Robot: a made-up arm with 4 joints. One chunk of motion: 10 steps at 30 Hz.
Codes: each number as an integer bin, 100 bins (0 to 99) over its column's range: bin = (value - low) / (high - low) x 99, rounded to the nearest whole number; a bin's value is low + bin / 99 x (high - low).
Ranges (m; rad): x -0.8..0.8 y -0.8..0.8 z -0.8..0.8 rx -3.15..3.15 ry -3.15..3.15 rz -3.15..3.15
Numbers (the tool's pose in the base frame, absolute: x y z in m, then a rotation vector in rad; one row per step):
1: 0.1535 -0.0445 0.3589 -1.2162 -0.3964 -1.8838
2: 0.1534 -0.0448 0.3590 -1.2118 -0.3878 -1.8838
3: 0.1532 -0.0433 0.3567 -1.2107 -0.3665 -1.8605
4: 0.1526 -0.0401 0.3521 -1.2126 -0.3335 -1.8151
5: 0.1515 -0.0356 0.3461 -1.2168 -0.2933 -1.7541
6: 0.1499 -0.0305 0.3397 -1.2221 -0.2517 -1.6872
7: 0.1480 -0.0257 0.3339 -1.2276 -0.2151 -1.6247
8: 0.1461 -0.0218 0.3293 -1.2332 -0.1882 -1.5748
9: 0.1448 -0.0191 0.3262 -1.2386 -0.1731 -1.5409
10: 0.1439 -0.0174 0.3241 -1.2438 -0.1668 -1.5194
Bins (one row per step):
1: 59 47 72 30 43 20
2: 59 47 72 30 43 20
3: 59 47 72 30 44 20
4: 59 47 71 30 44 21
5: 59 47 71 30 45 22
6: 59 48 71 30 46 23
7: 59 48 70 30 46 24
8: 59 48 70 30 47 25
9: 58 48 70 30 47 25
10: 58 48 70 30 47 26

